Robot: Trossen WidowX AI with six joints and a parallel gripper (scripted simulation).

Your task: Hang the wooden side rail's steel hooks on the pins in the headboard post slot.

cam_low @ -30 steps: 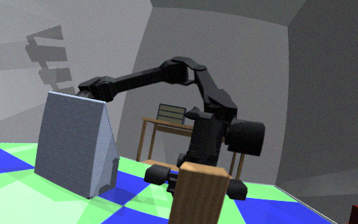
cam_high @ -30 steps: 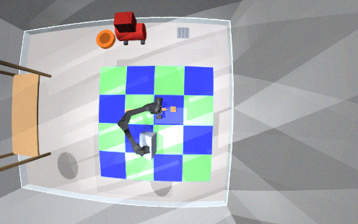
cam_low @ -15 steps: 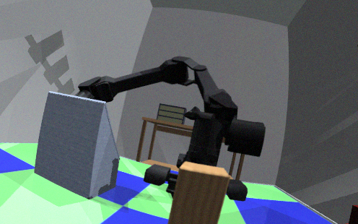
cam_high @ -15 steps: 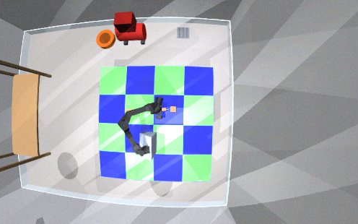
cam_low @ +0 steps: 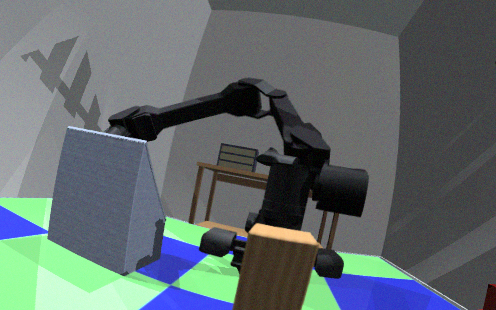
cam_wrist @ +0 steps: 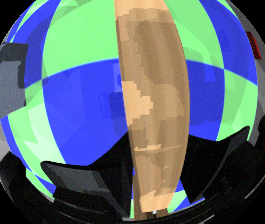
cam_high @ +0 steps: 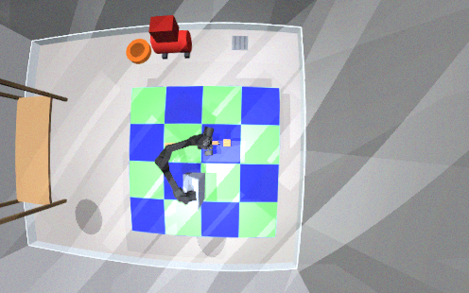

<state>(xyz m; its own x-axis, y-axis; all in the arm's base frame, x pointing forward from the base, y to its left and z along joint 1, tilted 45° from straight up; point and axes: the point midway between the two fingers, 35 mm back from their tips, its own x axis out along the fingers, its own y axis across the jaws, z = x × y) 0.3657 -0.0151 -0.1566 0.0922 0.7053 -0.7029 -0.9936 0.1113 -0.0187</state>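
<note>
My gripper tip is now 1 cm past the headboard post, 14 cm to the left of it and 4 cm below it.
</note>
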